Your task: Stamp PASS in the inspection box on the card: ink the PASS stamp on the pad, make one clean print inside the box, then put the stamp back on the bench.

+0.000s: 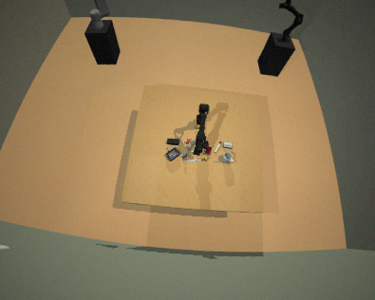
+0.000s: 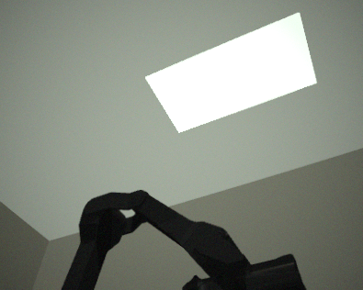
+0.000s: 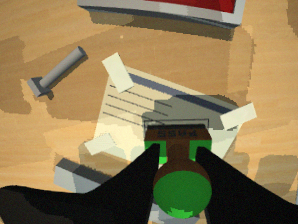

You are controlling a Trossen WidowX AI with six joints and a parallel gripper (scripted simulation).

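Now: the white card 10 mm behind my gripper tip and 30 mm below it. Round my gripper tip: white cylinder (60 mm behind, 220 mm to the left, 20 mm below); yellow block (100 mm ahead, 80 mm to the left); red ink pad (10 mm ahead, 110 mm to the left, 20 mm below).
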